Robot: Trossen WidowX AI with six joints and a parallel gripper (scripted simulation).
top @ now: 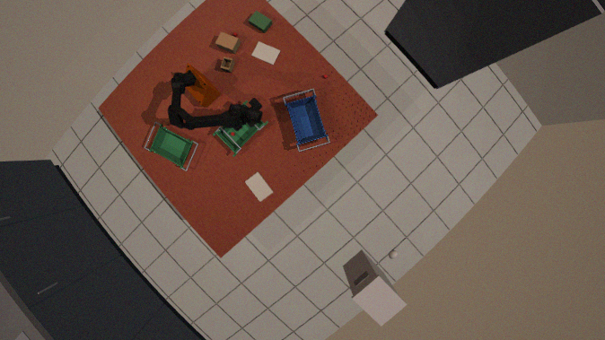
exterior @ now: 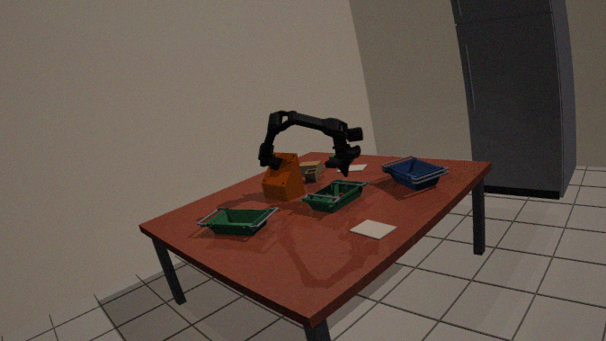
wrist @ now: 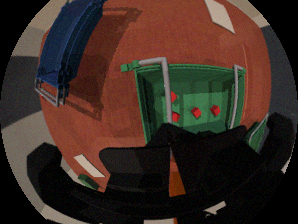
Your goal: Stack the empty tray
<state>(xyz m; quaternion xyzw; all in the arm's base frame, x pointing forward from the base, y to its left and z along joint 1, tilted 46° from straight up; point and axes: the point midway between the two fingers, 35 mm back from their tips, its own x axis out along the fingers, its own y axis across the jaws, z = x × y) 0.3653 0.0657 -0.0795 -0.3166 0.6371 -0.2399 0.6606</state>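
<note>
My gripper tip is 480 mm to the left of the green tray, 190 mm past it and 50 mm above it. Also, from my gripper tip: tan box (460 mm behind, 180 mm to the left, 60 mm below); then green block (440 mm behind, 410 mm to the left, 70 mm below).
</note>
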